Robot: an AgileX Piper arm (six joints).
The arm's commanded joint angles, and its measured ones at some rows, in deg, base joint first. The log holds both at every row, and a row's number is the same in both.
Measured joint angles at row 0:
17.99 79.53 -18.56 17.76 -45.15 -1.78
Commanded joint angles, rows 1 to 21:
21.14 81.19 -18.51 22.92 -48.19 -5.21
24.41 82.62 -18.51 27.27 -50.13 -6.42
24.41 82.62 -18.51 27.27 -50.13 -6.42
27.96 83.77 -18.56 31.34 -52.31 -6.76
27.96 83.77 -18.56 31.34 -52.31 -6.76
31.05 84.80 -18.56 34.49 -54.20 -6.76
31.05 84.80 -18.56 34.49 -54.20 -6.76
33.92 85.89 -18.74 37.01 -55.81 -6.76
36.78 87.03 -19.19 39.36 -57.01 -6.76
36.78 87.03 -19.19 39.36 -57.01 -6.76
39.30 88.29 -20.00 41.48 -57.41 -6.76
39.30 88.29 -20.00 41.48 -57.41 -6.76
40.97 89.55 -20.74 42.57 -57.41 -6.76
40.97 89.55 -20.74 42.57 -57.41 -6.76
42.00 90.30 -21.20 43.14 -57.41 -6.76
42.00 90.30 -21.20 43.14 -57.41 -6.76
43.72 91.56 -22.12 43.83 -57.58 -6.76
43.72 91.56 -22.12 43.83 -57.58 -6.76
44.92 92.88 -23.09 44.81 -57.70 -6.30
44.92 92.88 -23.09 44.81 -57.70 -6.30
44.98 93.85 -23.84 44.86 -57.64 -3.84
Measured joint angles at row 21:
44.40 92.82 -22.46 44.35 -56.89 -5.84
